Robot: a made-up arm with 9 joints.
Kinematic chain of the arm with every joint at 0, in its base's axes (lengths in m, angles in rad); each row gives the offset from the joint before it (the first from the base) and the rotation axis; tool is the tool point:
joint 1: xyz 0 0 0.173 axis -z
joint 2: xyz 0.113 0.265 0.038 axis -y
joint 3: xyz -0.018 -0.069 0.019 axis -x
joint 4: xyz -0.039 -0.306 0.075 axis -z
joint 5: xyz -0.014 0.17 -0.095 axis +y
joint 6: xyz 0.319 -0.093 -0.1 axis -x
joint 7: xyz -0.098 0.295 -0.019 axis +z
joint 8: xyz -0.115 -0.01 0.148 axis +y
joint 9: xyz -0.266 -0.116 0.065 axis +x
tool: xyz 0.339 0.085 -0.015
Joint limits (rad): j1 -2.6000..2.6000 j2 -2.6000..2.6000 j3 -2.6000..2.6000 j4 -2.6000..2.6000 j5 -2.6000..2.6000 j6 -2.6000..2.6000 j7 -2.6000..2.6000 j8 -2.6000..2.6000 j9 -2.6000..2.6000
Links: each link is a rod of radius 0.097 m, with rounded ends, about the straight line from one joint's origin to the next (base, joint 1, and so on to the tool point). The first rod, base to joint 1, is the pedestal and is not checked.
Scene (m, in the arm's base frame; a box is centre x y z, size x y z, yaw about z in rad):
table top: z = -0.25
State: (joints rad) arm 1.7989 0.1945 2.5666 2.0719 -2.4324 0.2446 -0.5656 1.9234 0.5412
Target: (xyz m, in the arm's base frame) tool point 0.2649 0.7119 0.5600
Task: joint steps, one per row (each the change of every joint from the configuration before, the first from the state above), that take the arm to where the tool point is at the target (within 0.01 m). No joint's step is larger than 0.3 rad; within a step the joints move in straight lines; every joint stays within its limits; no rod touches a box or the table.
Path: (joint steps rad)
1: -0.2807 0.1488 -0.1142 0.1280 0.1049 0.0773 -0.0186 0.0472 -0.0154
2: -0.2808 0.1489 -0.1143 0.1281 0.1049 0.0774 -0.0185 0.0472 -0.0154
3: -0.2807 0.1488 -0.1142 0.1280 0.1049 0.0773 -0.0186 0.0473 -0.0153
4: -0.2808 0.1488 -0.1143 0.1281 0.1049 0.0773 -0.0186 0.0472 -0.0154

